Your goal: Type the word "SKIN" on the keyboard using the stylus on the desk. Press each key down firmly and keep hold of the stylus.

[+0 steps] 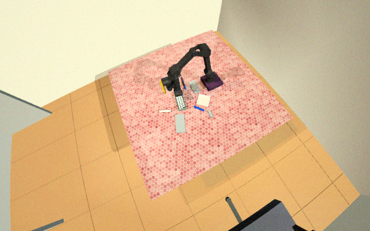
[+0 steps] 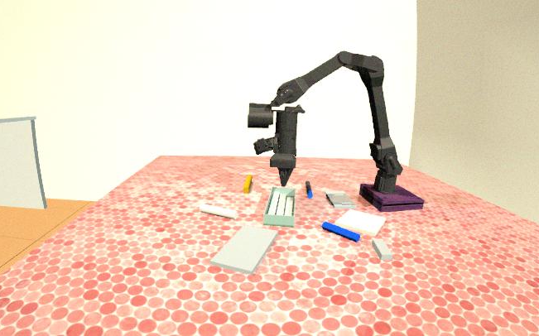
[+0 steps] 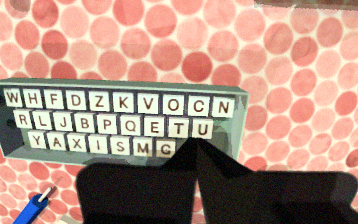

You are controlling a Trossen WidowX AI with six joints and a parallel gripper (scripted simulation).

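Now: the stylus 4 cm behind my gripper tip, 20 cm to the left of it and 3 cm below it. Also, from my gripper tip: yellow marker 6 cm ahead, 15 cm to the right, 3 cm below; then white cylinder 19 cm ahead, 7 cm to the left, 3 cm below; then blue-and-black pen 10 cm behind, 4 cm to the right, 3 cm below.
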